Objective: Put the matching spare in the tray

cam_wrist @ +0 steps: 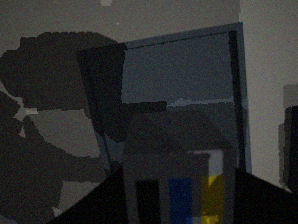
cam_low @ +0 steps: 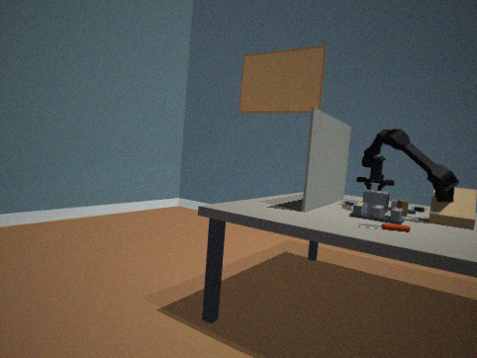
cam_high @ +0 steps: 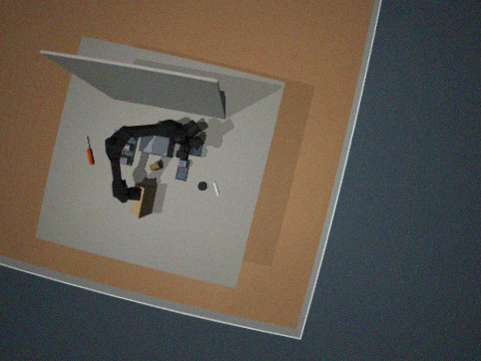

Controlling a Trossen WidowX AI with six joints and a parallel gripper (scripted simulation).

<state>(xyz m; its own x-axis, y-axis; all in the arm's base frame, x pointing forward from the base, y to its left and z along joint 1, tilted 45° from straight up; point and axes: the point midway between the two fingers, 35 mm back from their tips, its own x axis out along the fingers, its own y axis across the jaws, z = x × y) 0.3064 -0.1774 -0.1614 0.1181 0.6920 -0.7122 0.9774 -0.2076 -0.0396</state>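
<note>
My gripper tip is now 1 cm past the tray and 5 cm above it. From my gripper tip the other things lie so: grey mounted unit 2 cm behind, 20 cm to the left; then grey spare 2 cm above; then brown block 14 cm behind, 19 cm to the left, 2 cm below.
</note>
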